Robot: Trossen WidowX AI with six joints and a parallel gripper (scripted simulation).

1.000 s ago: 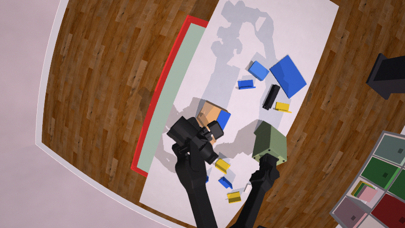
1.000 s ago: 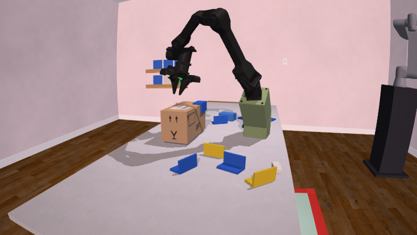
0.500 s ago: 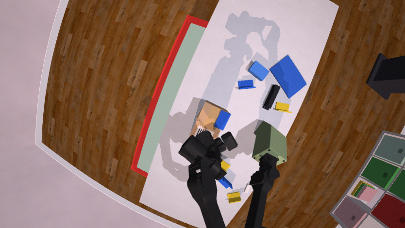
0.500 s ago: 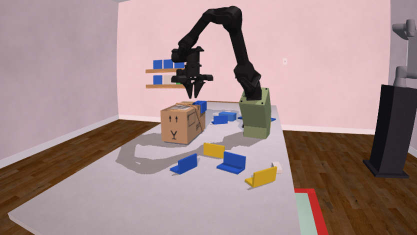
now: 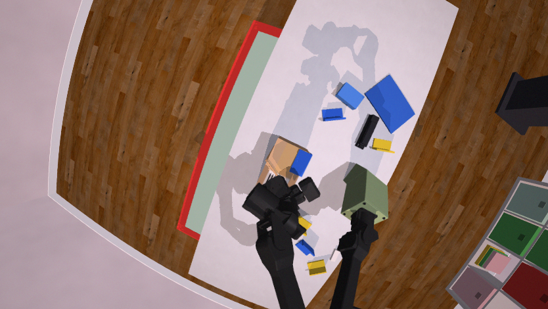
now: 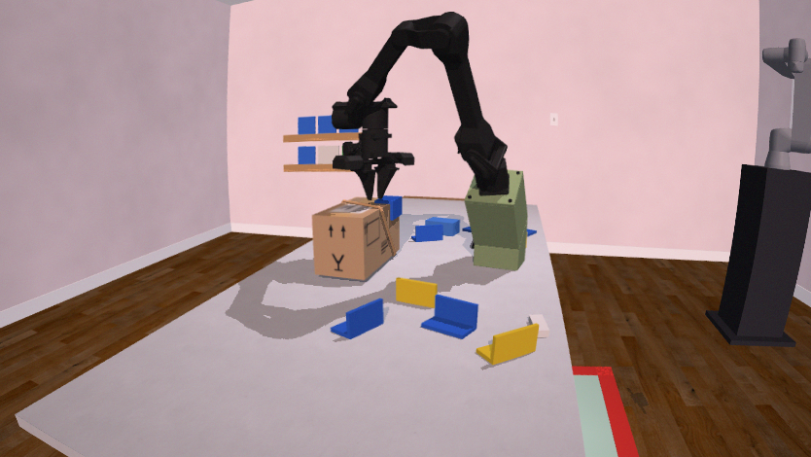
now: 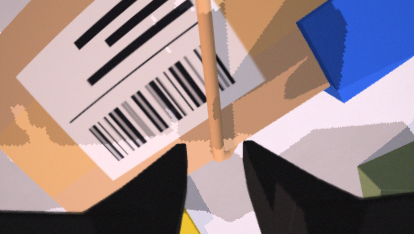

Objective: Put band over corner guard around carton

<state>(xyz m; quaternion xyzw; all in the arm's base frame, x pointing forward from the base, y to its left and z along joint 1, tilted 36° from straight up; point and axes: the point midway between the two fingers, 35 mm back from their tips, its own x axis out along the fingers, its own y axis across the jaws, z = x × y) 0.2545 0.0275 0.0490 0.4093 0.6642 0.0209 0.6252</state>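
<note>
My hand is 12 cm above the brown carton, 4 cm short of it and 2 cm to the left of it. From my hand the other things lie so: black bar 31 cm to the right, 20 cm behind, 18 cm below; blue board 47 cm to the right, 24 cm behind, 19 cm below.
</note>
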